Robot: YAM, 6 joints.
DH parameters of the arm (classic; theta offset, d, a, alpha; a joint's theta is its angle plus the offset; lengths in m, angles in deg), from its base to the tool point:
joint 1: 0 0.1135 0.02 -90
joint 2: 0 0 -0.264 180
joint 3: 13.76 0 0.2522 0
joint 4: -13.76 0 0.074 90
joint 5: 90 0 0 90
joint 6: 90 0.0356 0 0
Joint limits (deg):
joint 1: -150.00..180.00
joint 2: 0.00..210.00
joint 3: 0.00..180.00
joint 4: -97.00..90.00
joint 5: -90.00..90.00
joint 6: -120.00..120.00
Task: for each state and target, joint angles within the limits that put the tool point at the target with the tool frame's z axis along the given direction. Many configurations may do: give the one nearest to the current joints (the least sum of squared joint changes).
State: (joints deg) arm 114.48 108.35 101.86 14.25 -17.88 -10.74
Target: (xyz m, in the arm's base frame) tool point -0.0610 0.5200 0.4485 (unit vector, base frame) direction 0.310 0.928 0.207
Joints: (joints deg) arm 98.41 131.38 144.11 0.62 26.26 -10.74
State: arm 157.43 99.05 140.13 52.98 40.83 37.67
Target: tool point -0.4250 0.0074 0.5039 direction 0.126 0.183 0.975
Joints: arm 179.88 134.44 142.51 89.27 10.56 37.67
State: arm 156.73 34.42 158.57 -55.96 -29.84 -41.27
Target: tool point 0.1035 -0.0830 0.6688 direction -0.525 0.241 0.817
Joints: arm 143.15 58.54 152.55 -38.66 -7.00 -41.27
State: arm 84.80 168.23 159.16 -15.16 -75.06 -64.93
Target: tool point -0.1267 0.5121 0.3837 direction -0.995 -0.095 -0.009
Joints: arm 100.04 140.28 152.41 -18.55 -85.39 -64.93
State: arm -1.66 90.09 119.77 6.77 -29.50 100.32
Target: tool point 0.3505 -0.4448 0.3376 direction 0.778 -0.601 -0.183
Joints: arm -52.68 138.33 140.48 -13.05 -14.73 100.32
